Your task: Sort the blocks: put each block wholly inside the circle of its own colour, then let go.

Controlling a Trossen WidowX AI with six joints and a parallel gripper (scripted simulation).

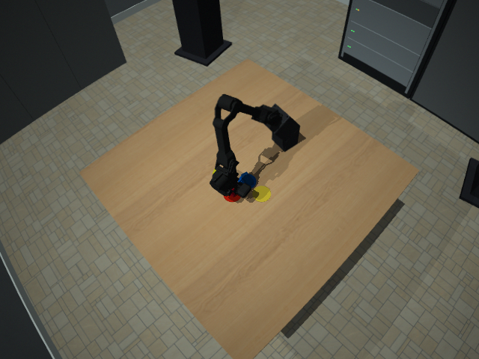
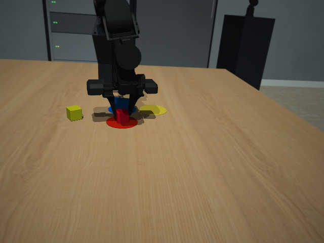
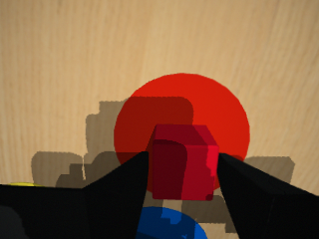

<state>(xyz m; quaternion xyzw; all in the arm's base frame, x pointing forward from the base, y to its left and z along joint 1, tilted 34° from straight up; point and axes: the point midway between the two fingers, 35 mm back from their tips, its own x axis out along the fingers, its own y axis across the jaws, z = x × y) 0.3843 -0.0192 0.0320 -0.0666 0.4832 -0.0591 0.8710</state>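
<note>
Now: the red block 4 cm below my hand. The rest, counted from my hand: red circle 5 cm below; then blue block 10 cm behind, 4 cm below, 2 cm to the left; then blue circle 10 cm behind, 5 cm below, 2 cm to the left.
</note>
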